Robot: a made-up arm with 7 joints.
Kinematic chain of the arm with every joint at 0, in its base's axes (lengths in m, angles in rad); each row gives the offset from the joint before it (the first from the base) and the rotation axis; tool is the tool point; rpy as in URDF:
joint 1: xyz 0 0 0.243 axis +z
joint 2: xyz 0 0 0 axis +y
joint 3: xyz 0 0 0.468 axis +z
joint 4: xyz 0.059 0 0 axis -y
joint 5: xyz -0.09 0 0.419 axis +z
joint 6: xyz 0 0 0 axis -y
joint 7: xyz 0.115 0 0 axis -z
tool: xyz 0 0 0 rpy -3.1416 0 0
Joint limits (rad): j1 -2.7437..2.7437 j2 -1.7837..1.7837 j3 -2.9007..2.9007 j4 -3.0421..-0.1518 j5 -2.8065..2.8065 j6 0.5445..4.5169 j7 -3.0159..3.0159
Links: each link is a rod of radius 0.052 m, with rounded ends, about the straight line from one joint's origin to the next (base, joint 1, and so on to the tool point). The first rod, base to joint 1, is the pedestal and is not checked.
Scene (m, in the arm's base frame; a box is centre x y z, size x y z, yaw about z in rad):
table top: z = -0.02
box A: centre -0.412 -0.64 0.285 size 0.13 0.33 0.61 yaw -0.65
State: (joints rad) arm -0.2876 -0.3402 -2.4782 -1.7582 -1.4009 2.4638 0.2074
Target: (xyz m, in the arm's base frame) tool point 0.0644 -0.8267 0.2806
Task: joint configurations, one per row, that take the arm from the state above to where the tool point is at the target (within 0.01 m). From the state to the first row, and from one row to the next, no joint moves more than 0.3 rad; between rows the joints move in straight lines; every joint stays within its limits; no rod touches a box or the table.
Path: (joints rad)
1: -0.1640 -0.1986 -2.4331 -1.8175 -1.1593 2.6309 0.0352
2: -0.0405 -0.0569 -2.3880 -1.8768 -0.9177 2.7980 -0.1370
3: 0.0831 0.0847 -2.3429 -1.9361 -0.6762 2.9652 -0.3093
4: 0.2066 0.2263 -2.2978 -1.9954 -0.4346 3.1323 -0.4815
5: 0.3302 0.3680 -2.2527 -2.0547 -0.1930 3.2994 -0.6537
6: 0.3317 0.1495 -2.1559 -2.0774 -0.3504 3.0507 -0.4781
7: 0.3332 -0.0689 -2.0590 -2.1001 -0.5078 2.8021 -0.3026
8: 0.3347 -0.2873 -1.9622 -2.1229 -0.6651 2.5534 -0.1270
9: 0.3362 -0.5058 -1.8654 -2.1456 -0.8225 2.3048 0.0486
10: 0.5736 -0.6851 -2.0052 -1.9315 -0.9877 2.2910 0.1015
11: 0.8110 -0.8645 -2.1449 -1.7174 -1.1528 2.2772 0.1545
12: 1.0483 -1.0438 -2.2847 -1.5033 -1.3180 2.2635 0.2074

